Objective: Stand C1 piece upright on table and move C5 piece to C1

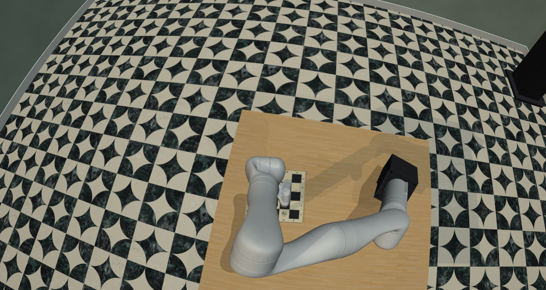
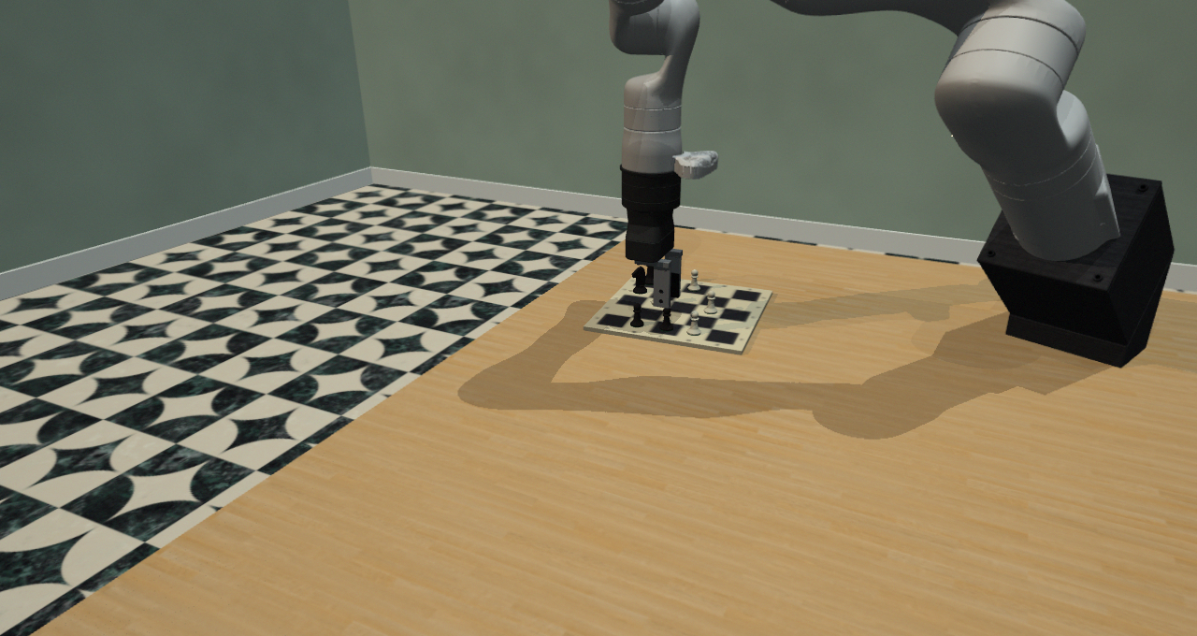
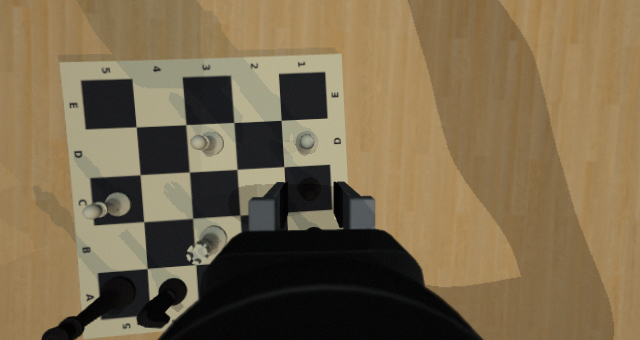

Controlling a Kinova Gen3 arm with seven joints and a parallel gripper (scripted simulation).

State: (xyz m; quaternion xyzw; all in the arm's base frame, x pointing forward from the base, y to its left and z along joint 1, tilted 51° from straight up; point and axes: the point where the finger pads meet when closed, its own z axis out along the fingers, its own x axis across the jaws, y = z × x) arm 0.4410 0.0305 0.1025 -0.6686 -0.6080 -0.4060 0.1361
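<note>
My gripper is now 10 mm short of the chessboard, 80 mm to the left of it and 60 mm above it. From my hand the other things lie so: black knight: 90 mm ahead, 100 mm to the right, 40 mm below; then black king: 90 mm ahead, 150 mm to the right, 30 mm below.
</note>
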